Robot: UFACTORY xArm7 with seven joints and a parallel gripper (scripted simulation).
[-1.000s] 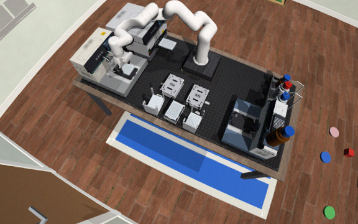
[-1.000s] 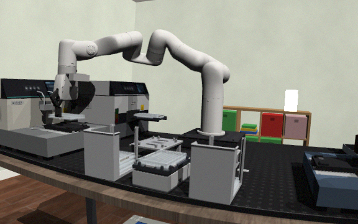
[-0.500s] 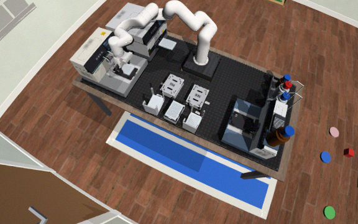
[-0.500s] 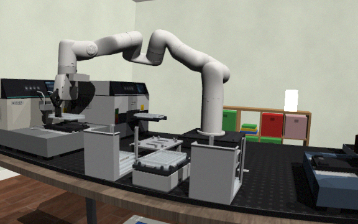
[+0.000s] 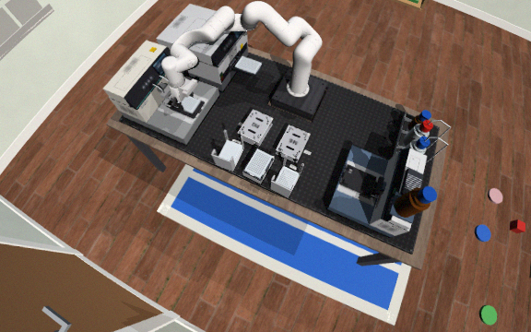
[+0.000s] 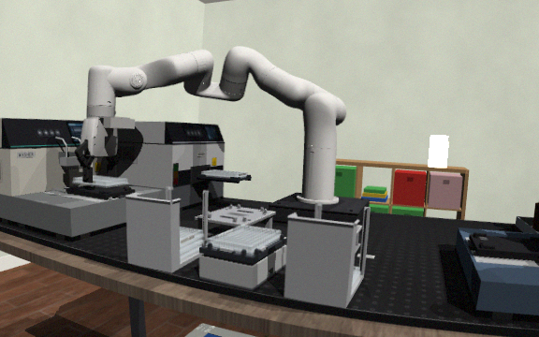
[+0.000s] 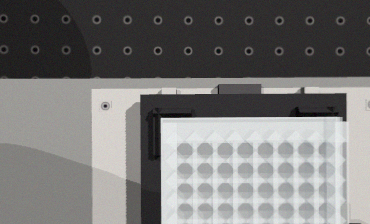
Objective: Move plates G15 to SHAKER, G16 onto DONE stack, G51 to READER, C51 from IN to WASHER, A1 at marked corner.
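The plate C51 is 1 cm below my hand. Round my hand: washer: 25 cm to the right, 2 cm below; then washer nest: 4 cm below; then DONE label: 5 cm ahead, 32 cm to the left, 12 cm below.
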